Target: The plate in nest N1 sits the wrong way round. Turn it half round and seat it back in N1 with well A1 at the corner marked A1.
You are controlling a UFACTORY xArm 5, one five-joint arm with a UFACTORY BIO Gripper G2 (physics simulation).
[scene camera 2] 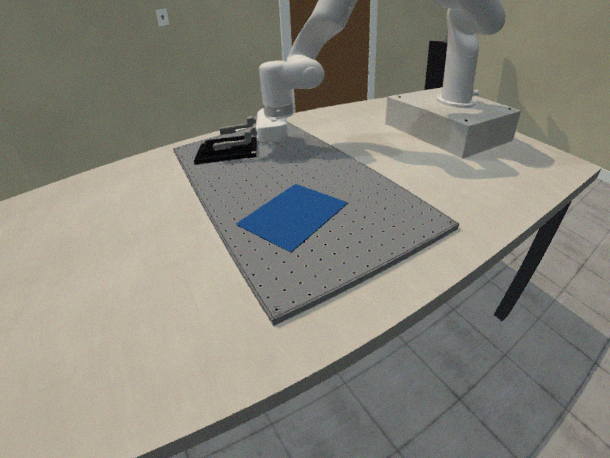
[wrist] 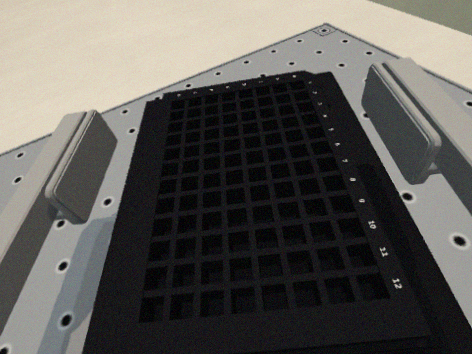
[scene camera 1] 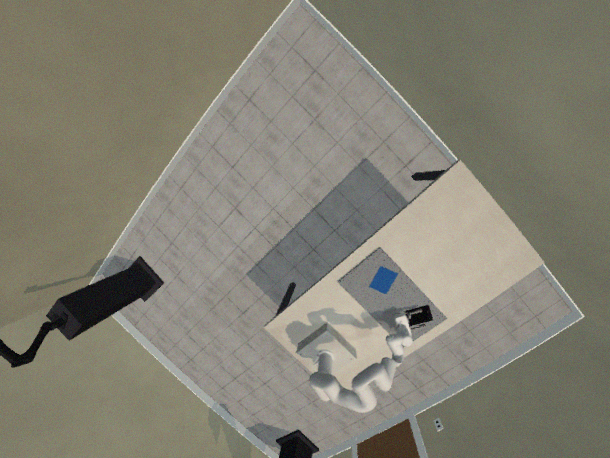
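Note:
The black well plate [wrist: 240,155] [scene camera 2: 239,148] [scene camera 1: 424,316] lies in or on the black nest [wrist: 437,315] [scene camera 2: 225,159], at the far end of the board. In the wrist view its letters run along the far edge and numbers 1 to 12 down the right side, with 1 far and 12 near, so well A1 is at the far right. Whether the plate is fully seated I cannot tell. The nest's A1 mark does not show. My gripper [wrist: 241,145] [scene camera 2: 218,138] is part open and empty. Its fingers stand either side of the plate, with a gap on each side.
A blue square [scene camera 1: 384,280] [scene camera 2: 292,217] lies on the grey perforated board [scene camera 1: 357,282] [scene camera 2: 380,245]. The arm's base block [scene camera 2: 450,125] stands on the table [scene camera 2: 125,310] beside the board. The board's corner shows beyond the plate in the wrist view.

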